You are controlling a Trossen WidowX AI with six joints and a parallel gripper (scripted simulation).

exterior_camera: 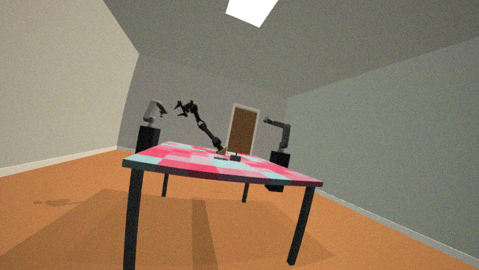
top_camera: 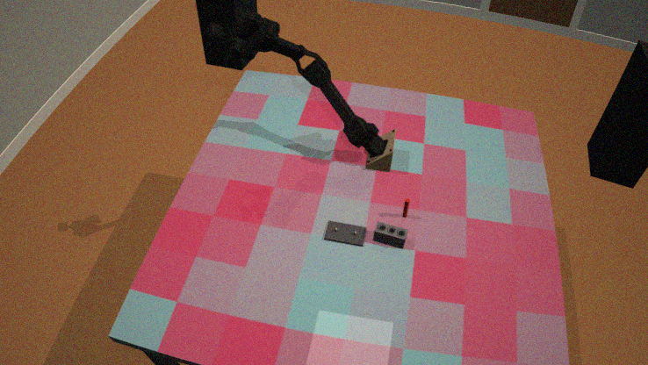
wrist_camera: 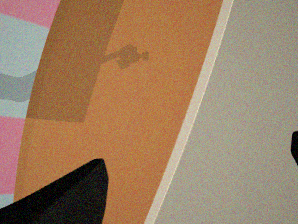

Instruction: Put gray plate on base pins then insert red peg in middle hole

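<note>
Now: the gray plate 69 cm to the left of my gripper tip, 32 cm below it and 26 cm ahead of it. Round my gripper tip: red peg (71 cm to the left, 32 cm below, 15 cm ahead); dark base (56 cm to the left, 35 cm below, 28 cm ahead).
</note>
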